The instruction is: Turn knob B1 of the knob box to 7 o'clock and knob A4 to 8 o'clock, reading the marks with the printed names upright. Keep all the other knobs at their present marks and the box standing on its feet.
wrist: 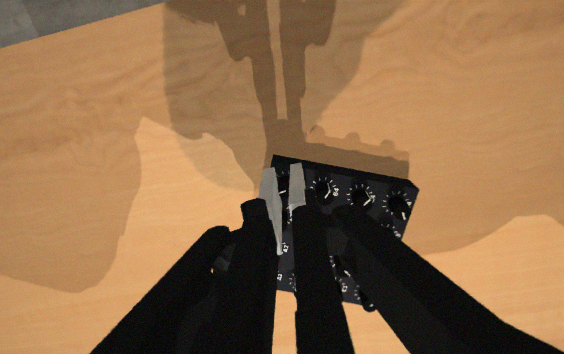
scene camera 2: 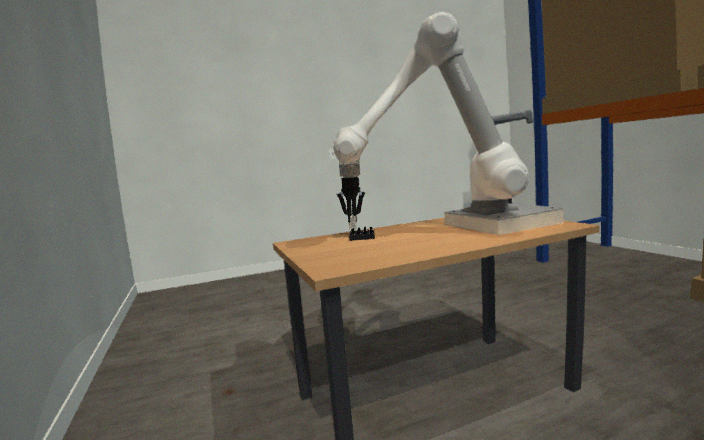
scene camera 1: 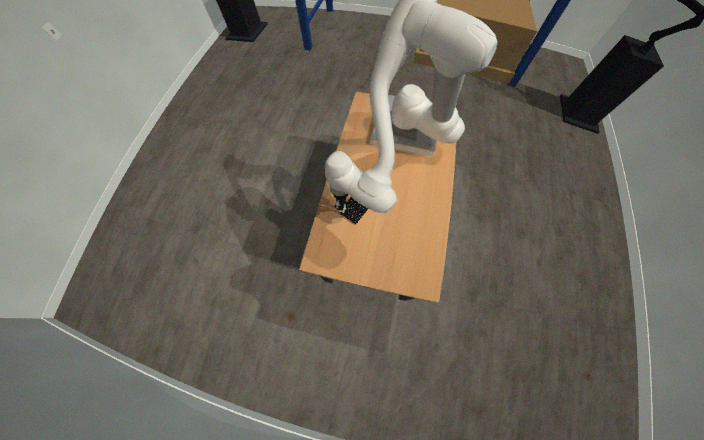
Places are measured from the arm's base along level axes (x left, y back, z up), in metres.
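Pixels of known places: gripper, fingertip midpoint: point(wrist: 285, 183) point(scene camera 1: 342, 210); arm's base, origin of the base link: point(scene camera 2: 490, 211) point(scene camera 1: 403, 125).
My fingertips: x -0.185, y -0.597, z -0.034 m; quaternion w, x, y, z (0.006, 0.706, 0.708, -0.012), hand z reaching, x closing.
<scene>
For each thing: its middle in the pictures, then the offset to it from my fingertips. Level surfaces: height alone.
- black knob box, body centre: point(wrist: 327, 238) point(scene camera 2: 362, 233) point(scene camera 1: 353, 209) dx +0.053, dy +0.023, dz -0.010 m
- knob A4, body centre: point(wrist: 286, 186) dx +0.001, dy +0.000, dz +0.002 m
- Knob B4, body centre: point(wrist: 324, 193) dx +0.011, dy +0.025, dz +0.002 m
- D4, body centre: point(wrist: 399, 208) dx +0.030, dy +0.075, dz +0.002 m
- wooden table, its level: dz -0.029 m
The black knob box point(scene camera 1: 355, 212) point(scene camera 2: 361, 235) point(wrist: 345, 175) stands flat on the table, turned in the wrist view so that the knobs of column 4 run along its upper edge. My gripper point(scene camera 1: 341, 203) point(scene camera 2: 353, 224) point(wrist: 285, 183) points down at the box's corner. Its pale fingertips are shut on knob A4 point(wrist: 284, 181), one on each side; part of a white mark shows between them, but its reading is unclear. Knob B4 point(wrist: 323, 190) is right beside the right fingertip. Knob B1 is hidden behind the black finger in the wrist view.
Knobs C4 point(wrist: 360, 195) and D4 point(wrist: 398, 204) stand farther along the same edge. The fingers cover much of the box's middle. The wooden table point(scene camera 1: 404, 249) point(scene camera 2: 321, 262) point(wrist: 475, 125) has an edge close by. The arm's base point(scene camera 2: 503, 220) stands at the table's other end.
</scene>
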